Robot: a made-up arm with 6 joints. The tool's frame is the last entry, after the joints.
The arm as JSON. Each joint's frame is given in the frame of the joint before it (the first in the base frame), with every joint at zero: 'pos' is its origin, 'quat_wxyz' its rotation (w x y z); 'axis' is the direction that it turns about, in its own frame. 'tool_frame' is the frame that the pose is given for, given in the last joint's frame.
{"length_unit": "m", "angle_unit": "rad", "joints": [
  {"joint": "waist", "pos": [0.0, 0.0, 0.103], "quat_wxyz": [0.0, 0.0, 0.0, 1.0], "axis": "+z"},
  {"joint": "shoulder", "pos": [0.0, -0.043, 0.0], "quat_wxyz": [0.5, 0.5, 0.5, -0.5], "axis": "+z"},
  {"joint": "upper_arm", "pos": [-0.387, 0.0, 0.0], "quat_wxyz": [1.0, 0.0, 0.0, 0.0], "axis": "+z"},
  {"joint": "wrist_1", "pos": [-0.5, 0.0, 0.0], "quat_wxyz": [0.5, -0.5, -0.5, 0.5], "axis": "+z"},
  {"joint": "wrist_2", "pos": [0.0, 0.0, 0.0], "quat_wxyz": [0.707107, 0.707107, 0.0, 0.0], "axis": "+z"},
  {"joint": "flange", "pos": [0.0, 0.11, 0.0], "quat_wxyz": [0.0, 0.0, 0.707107, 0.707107], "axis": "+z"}
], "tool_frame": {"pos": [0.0, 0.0, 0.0], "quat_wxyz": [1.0, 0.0, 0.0, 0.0]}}
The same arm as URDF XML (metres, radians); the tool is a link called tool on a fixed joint. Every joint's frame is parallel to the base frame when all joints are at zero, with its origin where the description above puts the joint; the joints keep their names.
<robot name="arm">
<joint name="waist" type="continuous"><parent link="base"/><child link="link1"/><origin xyz="0 0 0.103" rpy="0 0 0"/><axis xyz="0 0 1"/></joint>
<joint name="shoulder" type="continuous"><parent link="link1"/><child link="link2"/><origin xyz="0 0.043 0" rpy="0 0 0"/><axis xyz="0 1 0"/></joint>
<joint name="upper_arm" type="continuous"><parent link="link2"/><child link="link3"/><origin xyz="0 0 0.387" rpy="0 0 0"/><axis xyz="0 1 0"/></joint>
<joint name="wrist_1" type="continuous"><parent link="link3"/><child link="link4"/><origin xyz="0 0 0.5" rpy="0 0 0"/><axis xyz="0 0 1"/></joint>
<joint name="wrist_2" type="continuous"><parent link="link4"/><child link="link5"/><origin xyz="0 0 0" rpy="0 0 0"/><axis xyz="0 1 0"/></joint>
<joint name="flange" type="continuous"><parent link="link5"/><child link="link6"/><origin xyz="0 0 0.11" rpy="0 0 0"/><axis xyz="0 0 1"/></joint>
<joint name="tool_joint" type="fixed"><parent link="link6"/><child link="tool"/><origin xyz="0 0 0" rpy="0 0 0"/></joint>
<link name="base"/>
<link name="link1"/>
<link name="link2"/>
<link name="link3"/>
<link name="link4"/>
<link name="link5"/>
<link name="link6"/>
<link name="tool"/>
</robot>

